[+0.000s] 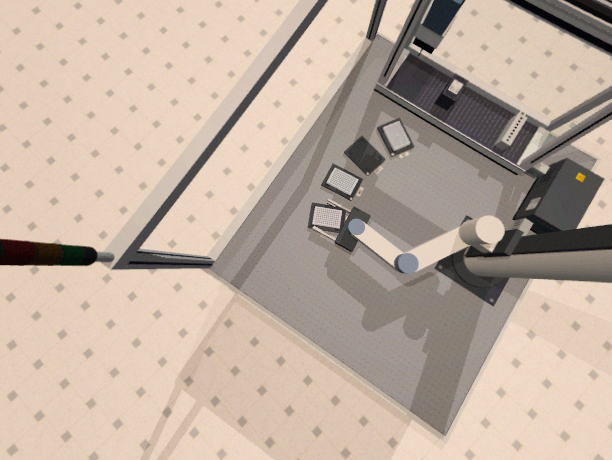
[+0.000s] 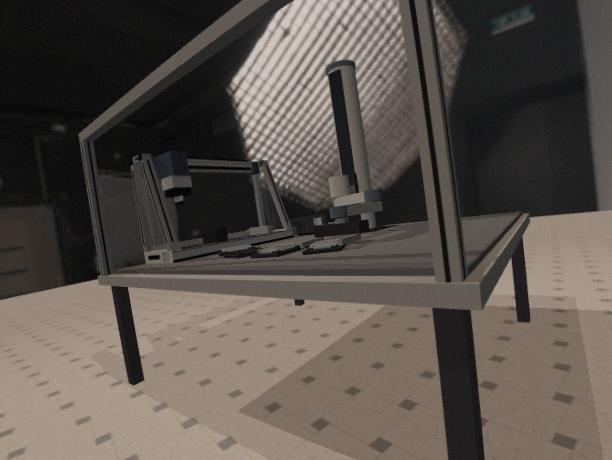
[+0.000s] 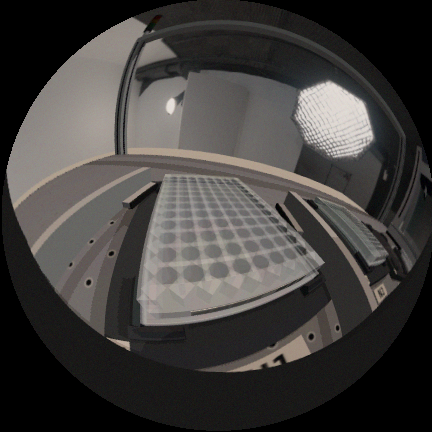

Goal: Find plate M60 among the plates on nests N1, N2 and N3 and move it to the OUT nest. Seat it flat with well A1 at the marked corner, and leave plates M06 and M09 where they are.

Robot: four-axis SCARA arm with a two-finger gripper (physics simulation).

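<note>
A clear multi-well plate lies on the dark nest marked N1. A thin strip shows on its near side, too faint to read. My gripper is open, with one finger along each long side of this plate and a gap on both sides. A second plate lies on the nest marked N2. A third plate lies on the farthest nest in the row. The dark nest before it holds no plate. I cannot read the labels of those two nests or any plate's name.
The fenced deck with a blue and white head stands beyond the farthest nest. A dark box with a yellow mark stands near the arm's base. Frame posts rise at the table's edge. The right finger stands between the N1 and N2 plates.
</note>
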